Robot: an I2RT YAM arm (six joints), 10 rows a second.
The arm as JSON. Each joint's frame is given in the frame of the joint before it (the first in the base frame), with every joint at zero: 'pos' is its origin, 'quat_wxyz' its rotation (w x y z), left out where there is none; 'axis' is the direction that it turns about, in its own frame. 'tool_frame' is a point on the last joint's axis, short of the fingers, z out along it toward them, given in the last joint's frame.
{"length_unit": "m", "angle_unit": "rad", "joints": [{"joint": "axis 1", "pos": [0.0, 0.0, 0.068], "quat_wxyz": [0.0, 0.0, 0.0, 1.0], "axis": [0.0, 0.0, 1.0]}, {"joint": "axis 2", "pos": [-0.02, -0.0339, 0.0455], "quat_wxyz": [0.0, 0.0, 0.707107, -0.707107], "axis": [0.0, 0.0, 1.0]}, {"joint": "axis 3", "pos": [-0.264, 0.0, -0.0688], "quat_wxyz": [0.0, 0.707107, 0.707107, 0.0], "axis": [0.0, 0.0, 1.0]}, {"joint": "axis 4", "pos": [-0.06, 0.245, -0.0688], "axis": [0.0, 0.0, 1.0]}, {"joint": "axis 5", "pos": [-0.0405, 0.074, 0.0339], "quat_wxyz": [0.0, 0.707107, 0.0, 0.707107], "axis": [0.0, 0.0, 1.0]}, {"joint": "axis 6", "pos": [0.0, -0.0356, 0.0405], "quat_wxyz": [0.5, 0.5, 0.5, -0.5], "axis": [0.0, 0.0, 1.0]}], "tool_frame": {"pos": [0.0, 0.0, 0.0], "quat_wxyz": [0.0, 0.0, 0.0, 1.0]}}
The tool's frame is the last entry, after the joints.
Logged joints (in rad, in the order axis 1, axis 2, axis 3, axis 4, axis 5, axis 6), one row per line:
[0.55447 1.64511 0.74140 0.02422 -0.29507 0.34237]
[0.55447 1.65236 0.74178 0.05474 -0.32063 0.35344]
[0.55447 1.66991 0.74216 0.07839 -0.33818 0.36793]
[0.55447 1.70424 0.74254 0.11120 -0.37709 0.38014]
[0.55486 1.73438 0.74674 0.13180 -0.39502 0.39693]
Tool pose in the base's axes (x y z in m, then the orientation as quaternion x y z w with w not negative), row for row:
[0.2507 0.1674 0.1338 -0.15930 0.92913 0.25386 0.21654]
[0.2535 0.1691 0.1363 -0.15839 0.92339 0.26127 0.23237]
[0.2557 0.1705 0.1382 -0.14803 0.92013 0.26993 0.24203]
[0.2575 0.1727 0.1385 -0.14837 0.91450 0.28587 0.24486]
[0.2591 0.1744 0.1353 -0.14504 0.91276 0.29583 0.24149]
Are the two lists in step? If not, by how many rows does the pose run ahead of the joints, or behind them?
The pose runs 2 rows behind the joints: the pose in row i belongs to the joints in row i - 2.
